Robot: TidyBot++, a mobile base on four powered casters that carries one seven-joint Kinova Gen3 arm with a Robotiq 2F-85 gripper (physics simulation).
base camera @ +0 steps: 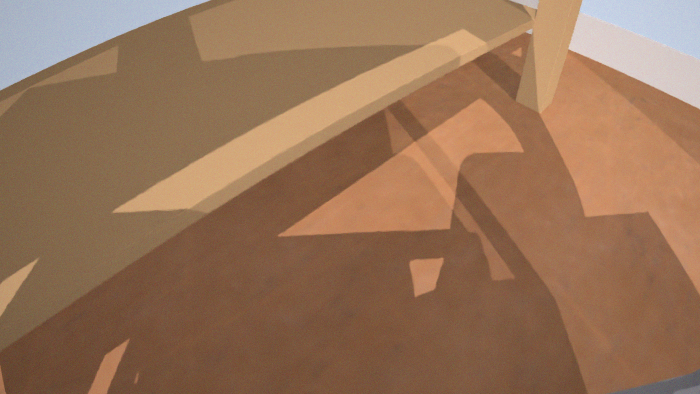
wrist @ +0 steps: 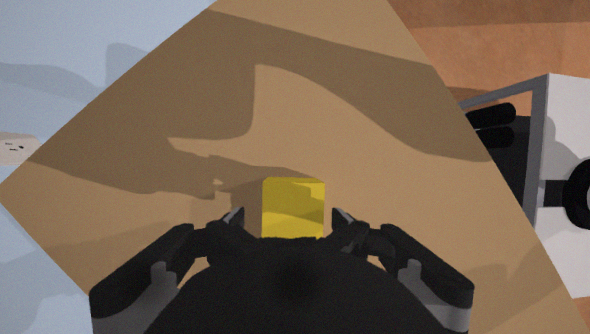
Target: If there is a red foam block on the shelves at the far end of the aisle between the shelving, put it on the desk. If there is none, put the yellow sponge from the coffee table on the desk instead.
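Places are measured from the arm's base along level axes (x left, y back, z up), in metres.
Pixels of known places: gripper, fingertip midpoint: (wrist: 288, 217).
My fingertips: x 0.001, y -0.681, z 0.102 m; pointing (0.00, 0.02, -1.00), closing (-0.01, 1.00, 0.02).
Observation:
Behind a point stands the place of what it marks.
The yellow sponge (wrist: 293, 207) {z 0.099, x -0.008, y -0.676 m} lies on the light-brown coffee table (wrist: 310, 110) {z 0.054, x -0.118, y -0.656 m} in the wrist view, its near end hidden by the gripper's body. My gripper (wrist: 288, 217) {z 0.102, x 0.001, y -0.681 m} is open, with one fingertip on each side of the sponge and a gap on both sides; how high the tips are above the table I cannot tell. In the base camera view part of the wooden table (base camera: 300, 130) {z -0.246, x 0.037, y -0.375 m} shows, but neither the sponge nor the gripper does. No red foam block, shelves or desk show in either view.
A table leg (base camera: 550, 55) {z -0.292, x -0.318, y -0.616 m} stands on the brown floor in the base camera view, near a white skirting (base camera: 635, 55) {z -0.348, x -0.620, y -0.763 m} along the pale blue wall. The white and grey robot base (wrist: 565, 125) {z -0.014, x -0.146, y -0.097 m} is beside the table's right edge. A wall outlet (wrist: 17, 148) {z -0.018, x -0.061, y -1.135 m} is at the left.

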